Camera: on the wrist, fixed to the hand. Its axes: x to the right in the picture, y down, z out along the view.
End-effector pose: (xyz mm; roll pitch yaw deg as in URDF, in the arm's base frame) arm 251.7 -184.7 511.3 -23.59 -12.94 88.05
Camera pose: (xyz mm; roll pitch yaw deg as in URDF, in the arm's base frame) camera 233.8 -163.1 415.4 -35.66 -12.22 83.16
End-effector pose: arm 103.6 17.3 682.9 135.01 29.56 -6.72
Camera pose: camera 153.0 30.1 768.8 124.60 30.56 -1.27
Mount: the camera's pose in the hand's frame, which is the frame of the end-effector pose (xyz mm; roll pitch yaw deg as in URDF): -1.0 56.3 -82.5 -13.23 2.53 -4.11
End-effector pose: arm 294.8 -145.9 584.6 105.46 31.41 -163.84
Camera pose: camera 275.4 -218.7 650.2 94.66 34.62 -159.54
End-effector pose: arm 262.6 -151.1 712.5 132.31 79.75 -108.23
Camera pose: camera 254.7 -249.0 730.8 146.38 79.96 -80.60
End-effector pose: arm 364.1 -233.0 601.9 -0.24 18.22 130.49
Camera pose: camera 339.0 -289.7 523.6 -14.85 20.68 126.09
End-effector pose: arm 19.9 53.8 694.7 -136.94 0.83 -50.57
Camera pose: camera -55.8 -7.6 716.6 -150.11 -3.82 -49.30
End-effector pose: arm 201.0 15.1 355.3 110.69 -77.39 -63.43
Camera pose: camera 216.4 112.3 372.2 84.00 -73.99 -49.46
